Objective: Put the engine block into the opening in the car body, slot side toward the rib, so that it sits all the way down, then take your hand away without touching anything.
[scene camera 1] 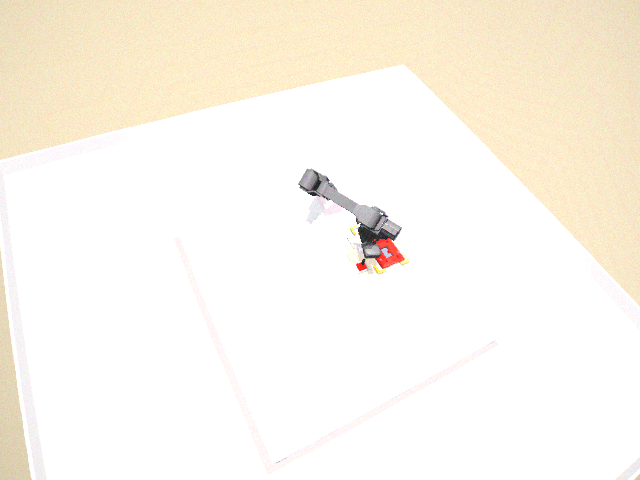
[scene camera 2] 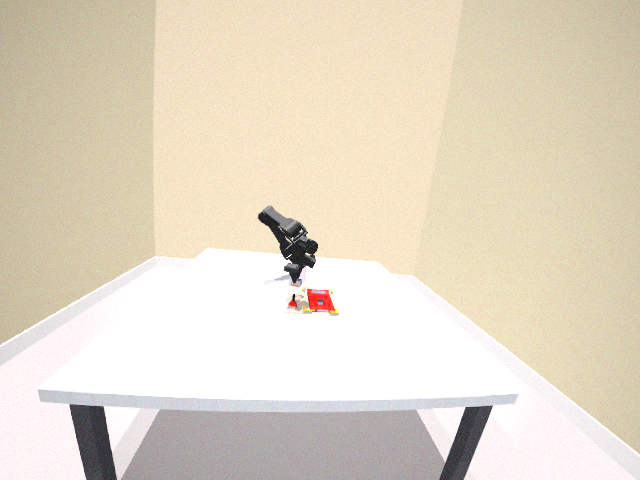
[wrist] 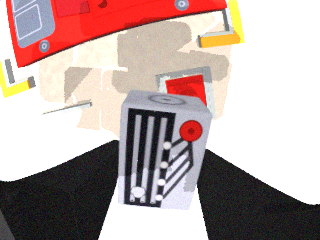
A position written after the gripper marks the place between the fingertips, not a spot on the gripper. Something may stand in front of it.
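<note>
In the wrist view you'd see the gripper (wrist: 159, 153), and it's got hold of an engine block (wrist: 162, 137).
</note>
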